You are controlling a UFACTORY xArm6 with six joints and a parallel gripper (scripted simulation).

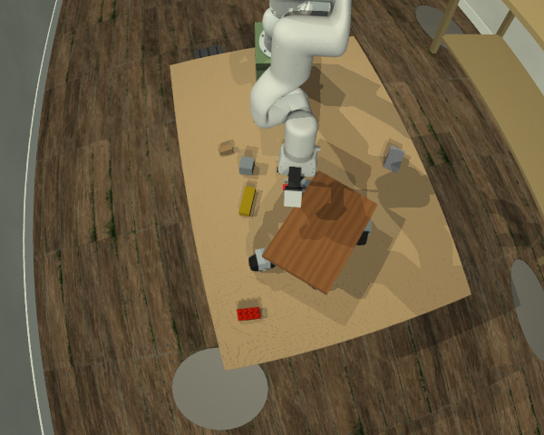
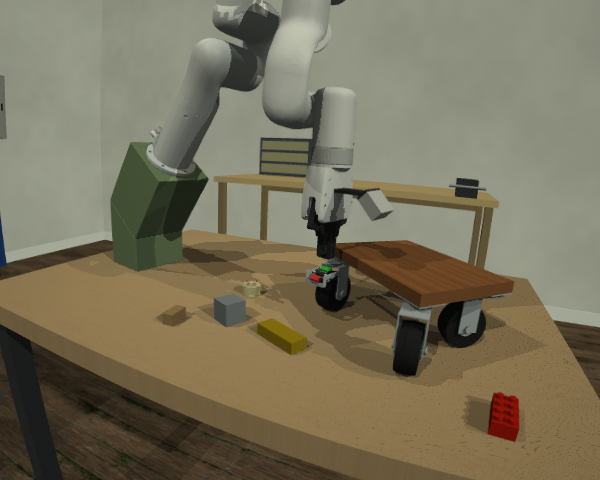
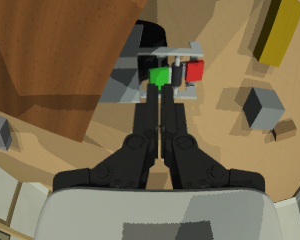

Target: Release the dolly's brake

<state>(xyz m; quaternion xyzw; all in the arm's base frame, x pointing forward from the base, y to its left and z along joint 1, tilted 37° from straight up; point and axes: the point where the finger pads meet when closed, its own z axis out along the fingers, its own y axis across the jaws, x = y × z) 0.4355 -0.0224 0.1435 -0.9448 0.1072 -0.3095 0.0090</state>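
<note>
The brake pedal lies 10 mm to the right of my hand and 50 mm below it. Also, from my hand: cream ring (180 mm behind, 20 mm to the left, 120 mm below); yellow block (10 mm behind, 140 mm to the right, 120 mm below); grey cube (130 mm behind, 120 mm to the right, 110 mm below).
</note>
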